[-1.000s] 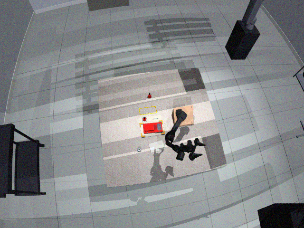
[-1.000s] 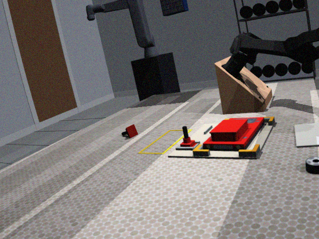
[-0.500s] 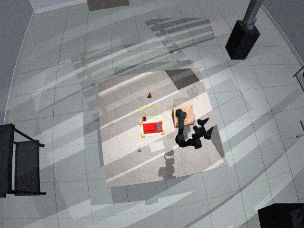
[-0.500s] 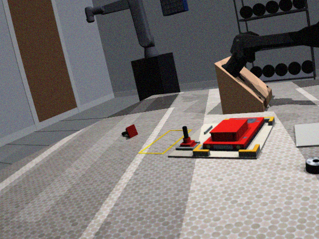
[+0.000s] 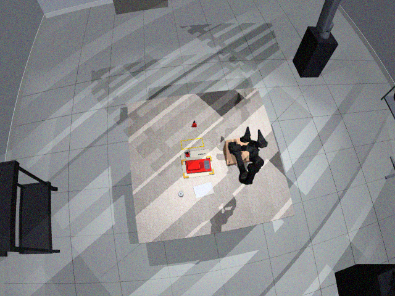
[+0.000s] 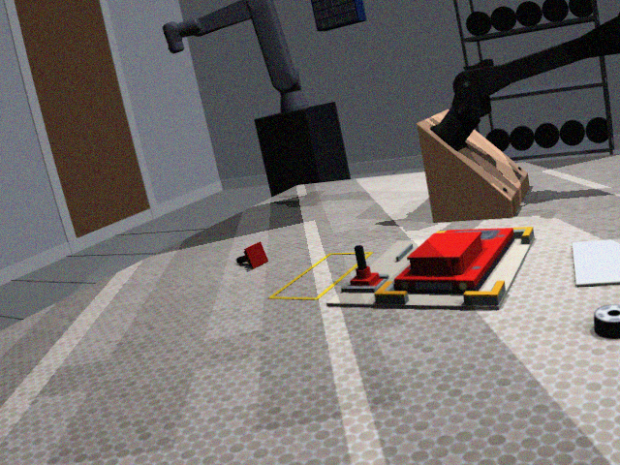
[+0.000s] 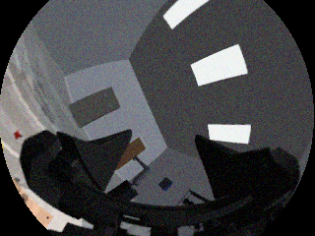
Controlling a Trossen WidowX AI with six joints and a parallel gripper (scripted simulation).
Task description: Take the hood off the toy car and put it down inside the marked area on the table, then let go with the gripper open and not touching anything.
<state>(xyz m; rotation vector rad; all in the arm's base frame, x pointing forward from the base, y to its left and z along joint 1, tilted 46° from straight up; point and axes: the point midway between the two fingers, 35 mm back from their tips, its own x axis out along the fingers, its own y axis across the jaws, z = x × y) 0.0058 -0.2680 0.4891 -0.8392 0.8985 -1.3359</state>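
My gripper tip is 660 mm above the red hood, 330 mm short of it and 60 mm to the left of it. Also, from my gripper tip: white sheet: 700 mm below, 280 mm ahead, 150 mm to the left; then black wheel: 690 mm below, 470 mm ahead, 160 mm to the left.
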